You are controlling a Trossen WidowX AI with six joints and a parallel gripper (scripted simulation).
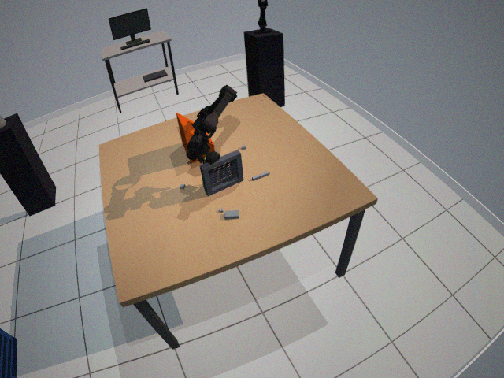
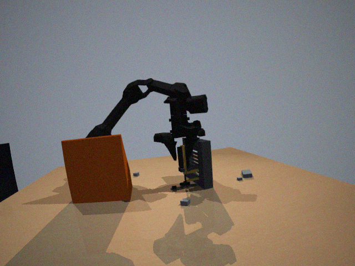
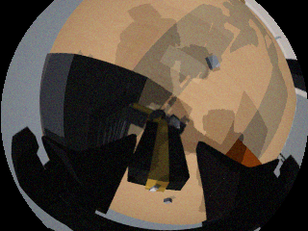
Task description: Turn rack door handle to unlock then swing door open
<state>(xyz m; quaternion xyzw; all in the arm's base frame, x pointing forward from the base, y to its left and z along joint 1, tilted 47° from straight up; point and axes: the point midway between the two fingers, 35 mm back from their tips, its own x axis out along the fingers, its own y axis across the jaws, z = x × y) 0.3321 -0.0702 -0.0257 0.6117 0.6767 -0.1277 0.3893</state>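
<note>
Right now the yellow handle is 10 mm ahead of my gripper tip, 10 mm to the left of it and 20 mm below it. Also, from my gripper tip: grey bar: 100 mm ahead, 250 mm to the left, 110 mm below.
</note>
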